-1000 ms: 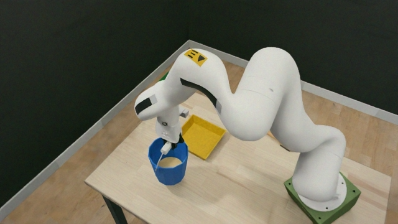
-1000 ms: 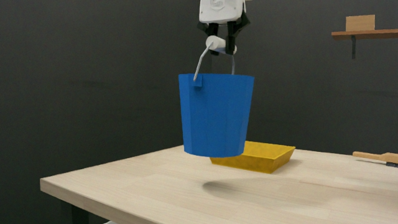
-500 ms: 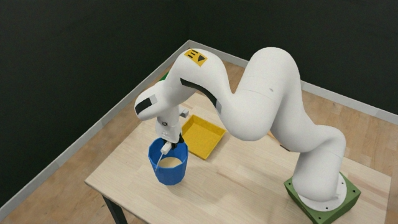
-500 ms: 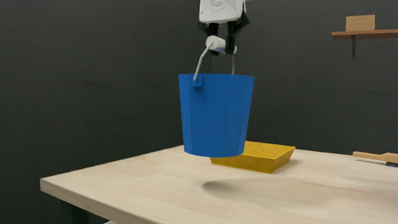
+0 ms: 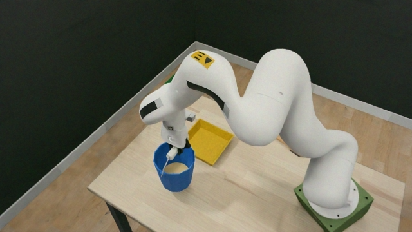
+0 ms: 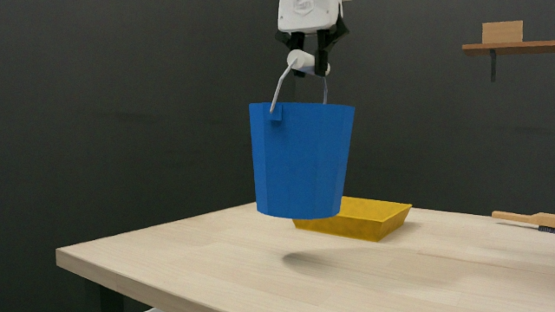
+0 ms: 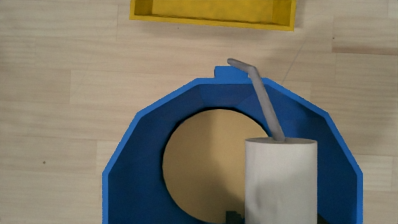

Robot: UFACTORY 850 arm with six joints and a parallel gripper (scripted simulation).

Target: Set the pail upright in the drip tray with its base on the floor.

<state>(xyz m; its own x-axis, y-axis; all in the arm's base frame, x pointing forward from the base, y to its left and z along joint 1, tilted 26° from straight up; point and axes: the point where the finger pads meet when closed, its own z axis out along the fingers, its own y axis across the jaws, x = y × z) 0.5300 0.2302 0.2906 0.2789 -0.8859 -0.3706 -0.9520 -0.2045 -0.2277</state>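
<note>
The blue pail lies 100 mm below my hand and 10 mm ahead of it. The rest, counted from my hand: pail handle (30 mm below); yellow drip tray (320 mm below, 280 mm to the right, 100 mm ahead).
</note>
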